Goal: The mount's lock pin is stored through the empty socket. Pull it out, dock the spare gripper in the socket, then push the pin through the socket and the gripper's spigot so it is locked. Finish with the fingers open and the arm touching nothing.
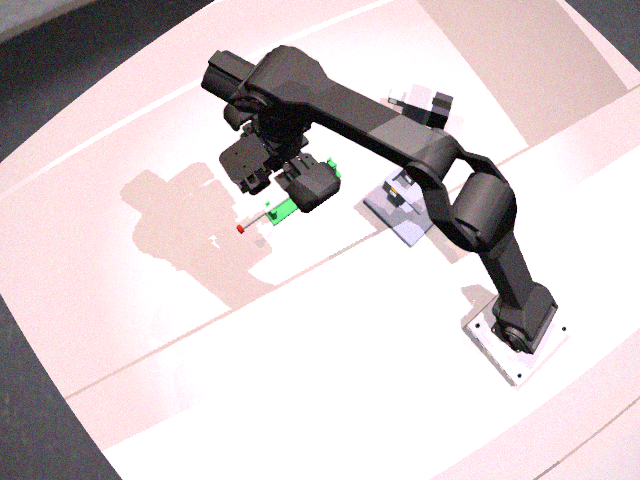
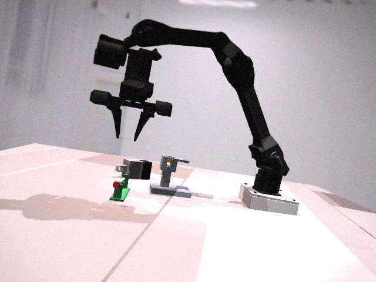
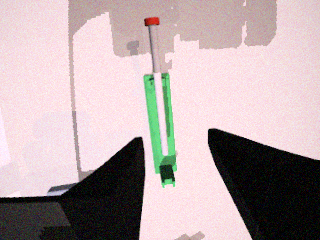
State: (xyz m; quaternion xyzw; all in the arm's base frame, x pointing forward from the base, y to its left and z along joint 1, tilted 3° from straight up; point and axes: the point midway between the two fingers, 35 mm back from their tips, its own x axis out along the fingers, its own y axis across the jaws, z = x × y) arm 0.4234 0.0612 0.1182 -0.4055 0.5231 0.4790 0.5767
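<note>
Now: gripper tip 1 cm past the green rack, 4 cm to the left of it and 12 cm above it. Also, from my gripper tip: spare gripper (7 cm behind, 29 cm to the right, 11 cm below); grey mount (15 cm behind, 12 cm to the right, 9 cm below).
</note>
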